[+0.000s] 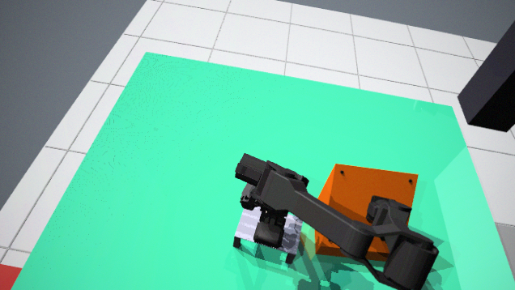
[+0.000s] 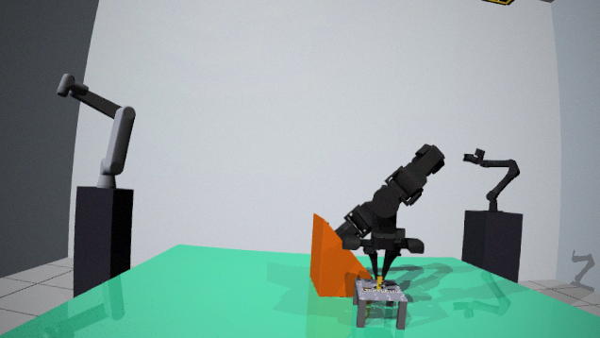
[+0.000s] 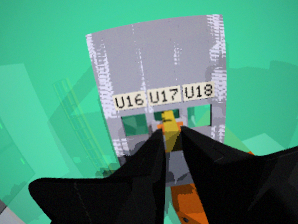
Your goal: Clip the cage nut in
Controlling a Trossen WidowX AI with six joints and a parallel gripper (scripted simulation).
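My gripper tip is now 10 mm above the yellow cage nut.
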